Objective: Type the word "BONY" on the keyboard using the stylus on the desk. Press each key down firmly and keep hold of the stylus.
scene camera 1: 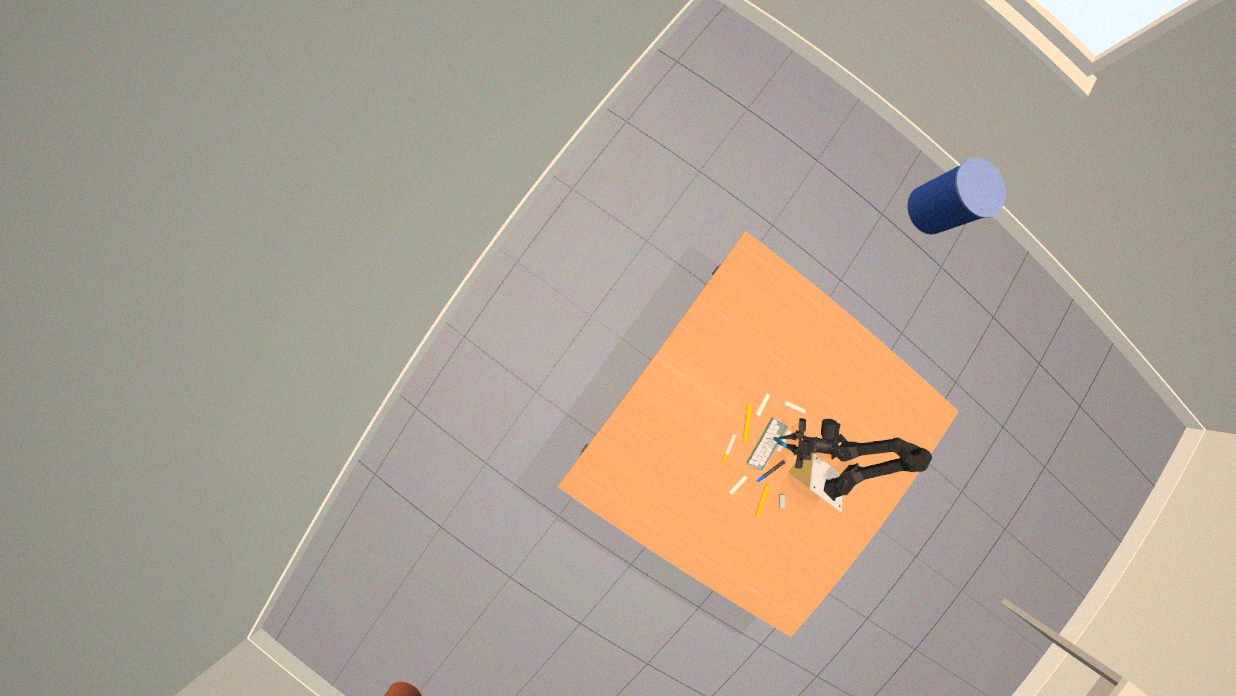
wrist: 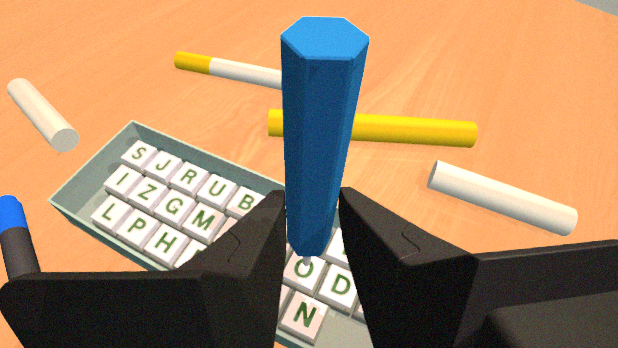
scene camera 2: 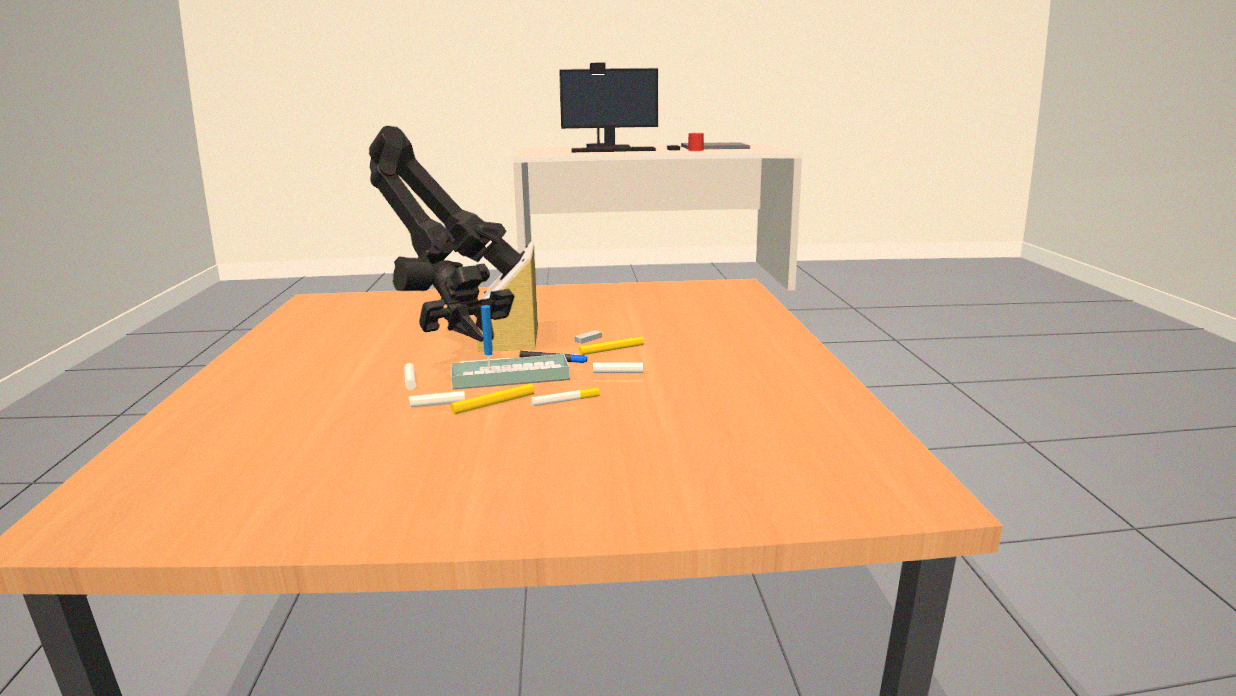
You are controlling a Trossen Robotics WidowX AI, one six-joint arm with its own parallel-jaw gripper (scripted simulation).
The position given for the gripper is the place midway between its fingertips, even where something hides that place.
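Observation:
Scene camera 2 shows the gripper (scene camera 2: 487, 339). The gripper is also visible at (scene camera 1: 778, 440). The wrist view contains a blue stylus (wrist: 323, 59) together with the gripper (wrist: 311, 200).

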